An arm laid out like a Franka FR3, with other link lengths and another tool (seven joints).
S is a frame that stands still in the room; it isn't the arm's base.
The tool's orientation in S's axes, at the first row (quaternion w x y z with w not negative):
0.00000 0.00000 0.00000 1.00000
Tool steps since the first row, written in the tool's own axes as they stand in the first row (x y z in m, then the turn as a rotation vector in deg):
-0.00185 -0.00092 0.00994 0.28 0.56 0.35
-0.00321 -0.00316 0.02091 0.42 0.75 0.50
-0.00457 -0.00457 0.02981 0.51 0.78 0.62
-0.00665 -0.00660 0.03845 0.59 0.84 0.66
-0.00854 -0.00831 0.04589 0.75 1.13 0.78
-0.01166 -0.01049 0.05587 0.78 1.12 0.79
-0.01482 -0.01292 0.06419 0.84 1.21 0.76
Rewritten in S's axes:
0.00185 0.00092 0.00994 -0.28 -0.56 0.35
0.00321 0.00316 0.02091 -0.42 -0.75 0.50
0.00457 0.00457 0.02981 -0.51 -0.78 0.62
0.00665 0.00660 0.03845 -0.59 -0.84 0.66
0.00854 0.00831 0.04589 -0.75 -1.13 0.78
0.01166 0.01049 0.05587 -0.78 -1.12 0.79
0.01482 0.01292 0.06419 -0.84 -1.21 0.76

